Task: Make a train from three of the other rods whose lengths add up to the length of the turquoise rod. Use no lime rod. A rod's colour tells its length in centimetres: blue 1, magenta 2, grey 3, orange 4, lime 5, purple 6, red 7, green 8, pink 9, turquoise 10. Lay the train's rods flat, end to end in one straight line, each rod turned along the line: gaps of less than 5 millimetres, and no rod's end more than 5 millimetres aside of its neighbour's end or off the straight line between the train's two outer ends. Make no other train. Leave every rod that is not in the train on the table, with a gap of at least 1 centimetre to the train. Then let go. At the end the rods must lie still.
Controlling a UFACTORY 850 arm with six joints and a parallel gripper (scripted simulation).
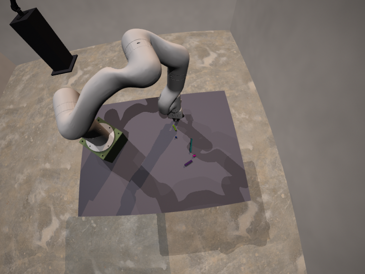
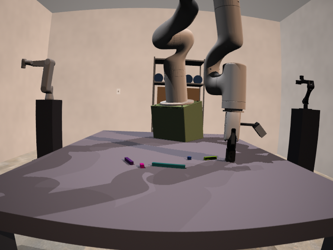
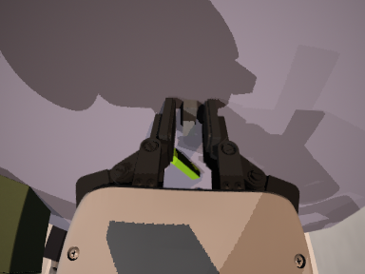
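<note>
Now: the grey rod 20 mm below my hand. From my hand the other things lie so: blue rod: 140 mm to the right, 20 mm below, 10 mm behind; turquoise rod: 220 mm to the right, 90 mm ahead, 20 mm below; lime rod: 70 mm to the right, 20 mm below, 20 mm behind.
</note>
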